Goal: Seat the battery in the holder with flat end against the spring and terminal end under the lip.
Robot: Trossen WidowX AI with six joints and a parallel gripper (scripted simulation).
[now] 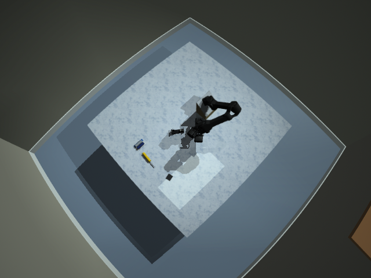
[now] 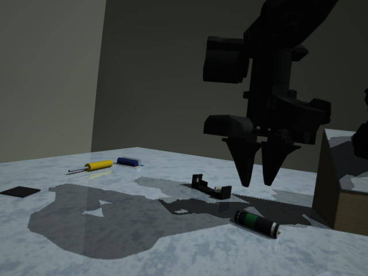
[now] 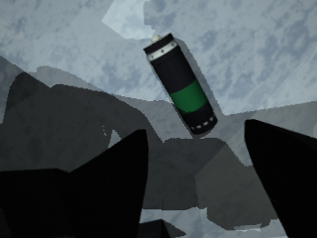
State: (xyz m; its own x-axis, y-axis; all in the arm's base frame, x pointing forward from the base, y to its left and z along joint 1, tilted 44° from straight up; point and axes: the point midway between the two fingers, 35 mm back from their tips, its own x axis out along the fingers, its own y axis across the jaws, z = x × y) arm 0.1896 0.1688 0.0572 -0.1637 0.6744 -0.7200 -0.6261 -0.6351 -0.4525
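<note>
The battery lies 60 mm below my gripper tip and 10 mm behind it. The rest, counted from my gripper tip: yellow-handled screwdriver 430 mm ahead, 70 mm to the right, 60 mm below.
</note>
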